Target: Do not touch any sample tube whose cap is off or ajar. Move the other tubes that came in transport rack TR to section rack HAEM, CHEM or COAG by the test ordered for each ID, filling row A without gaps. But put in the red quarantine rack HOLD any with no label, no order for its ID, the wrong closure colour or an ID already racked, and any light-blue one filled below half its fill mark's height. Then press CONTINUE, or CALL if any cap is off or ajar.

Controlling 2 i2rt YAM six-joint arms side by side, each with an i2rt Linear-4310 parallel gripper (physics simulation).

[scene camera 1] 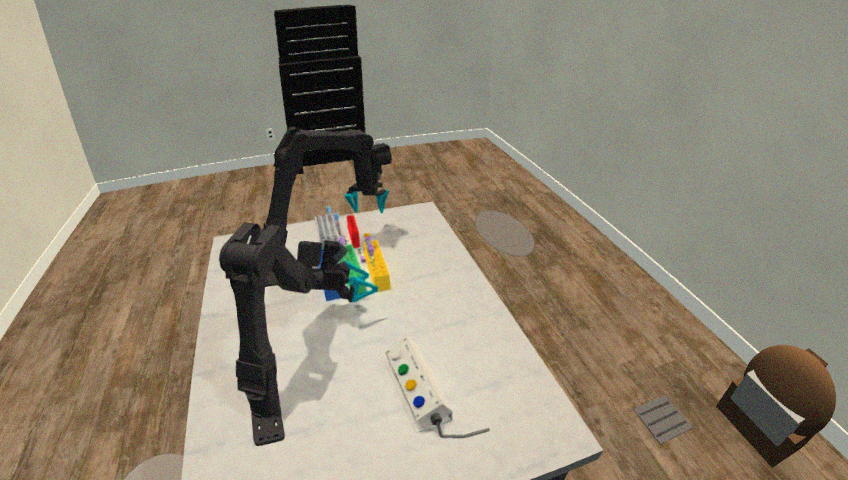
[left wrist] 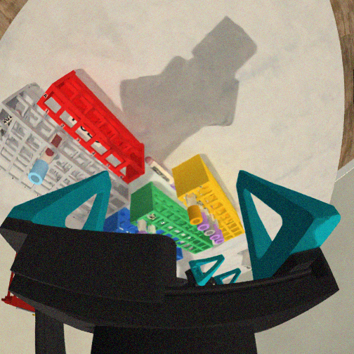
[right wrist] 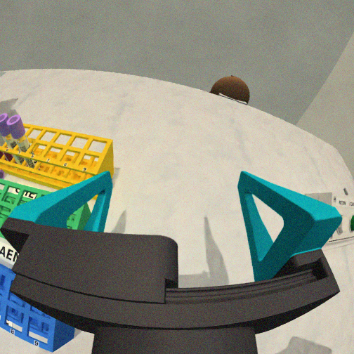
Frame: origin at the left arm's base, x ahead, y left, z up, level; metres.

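Where they show: left gripper, between the fingertips: (scene camera 1: 369,212); right gripper, between the fingertips: (scene camera 1: 373,282); right arm's base, origin of its link: (scene camera 1: 266,408).
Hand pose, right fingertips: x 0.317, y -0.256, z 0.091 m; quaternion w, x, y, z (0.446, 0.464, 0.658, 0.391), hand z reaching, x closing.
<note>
Things, the pixels of their centre, and the offset from my right fingertips. "pt": a spot on its surface instead.
- red rack, middle of its body: (scene camera 1: 353,230) dx -0.036, dy +0.391, dz -0.063 m
- yellow rack, middle of its body: (scene camera 1: 376,264) dx +0.023, dy +0.168, dz -0.063 m
- blue rack, middle of its body: (scene camera 1: 327,273) dx -0.133, dy +0.153, dz -0.063 m
- button box, middle of its body: (scene camera 1: 416,380) dx +0.061, dy -0.327, dz -0.050 m
- cable, a spot on its surface: (scene camera 1: 464,434) pt dx +0.140, dy -0.473, dz -0.085 m
My left gripper (scene camera 1: 368,209) (left wrist: 173,177) is open and empty, high above the table beyond the red rack (scene camera 1: 353,230) (left wrist: 112,123). My right gripper (scene camera 1: 370,282) (right wrist: 174,178) is open and empty near the green rack (left wrist: 144,201) and yellow rack (scene camera 1: 382,280) (left wrist: 191,176) (right wrist: 109,156). A light-blue-capped tube (left wrist: 39,171) stands in the pale grey rack (left wrist: 26,91); its fill and label are unreadable. The yellow rack holds an orange-capped tube (left wrist: 195,214) and purple-capped tubes (right wrist: 16,124). A blue rack (scene camera 1: 331,295) (left wrist: 116,220) (right wrist: 62,332) stands beside the green one.
A labelled tube (left wrist: 160,168) shows between the red and yellow racks. A button box (scene camera 1: 433,389) with green (scene camera 1: 403,369), yellow (scene camera 1: 410,384) and blue (scene camera 1: 418,401) buttons lies toward the table's near end, a cable (scene camera 1: 464,434) trailing from it. The arms hide part of the racks.
</note>
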